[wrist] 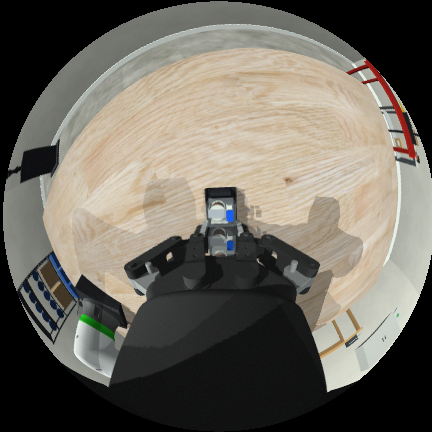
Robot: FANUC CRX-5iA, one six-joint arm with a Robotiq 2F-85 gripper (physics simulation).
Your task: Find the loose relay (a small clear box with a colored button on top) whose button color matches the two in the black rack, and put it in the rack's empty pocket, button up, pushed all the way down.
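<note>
The black rack (221, 191) stands on the table in the middle of the wrist view, partly hidden by my gripper. A clear relay with a blue button (230, 215) sits in it beyond my fingers, button up. My gripper (221, 227) is shut on another clear relay with a blue button (230, 245), which is upright in line with the first, at the rack. Part of a further clear relay (219, 254) shows closest to the gripper's body; its button is hidden. How deep the held relay sits is hard to tell.
The wooden table top (240, 120) spreads around the rack. A black panel (40, 162) stands at the left edge and a red frame (392, 100) at the upper right. A white and green robot part (95, 332) is at the lower left, near a shelf with blue bins.
</note>
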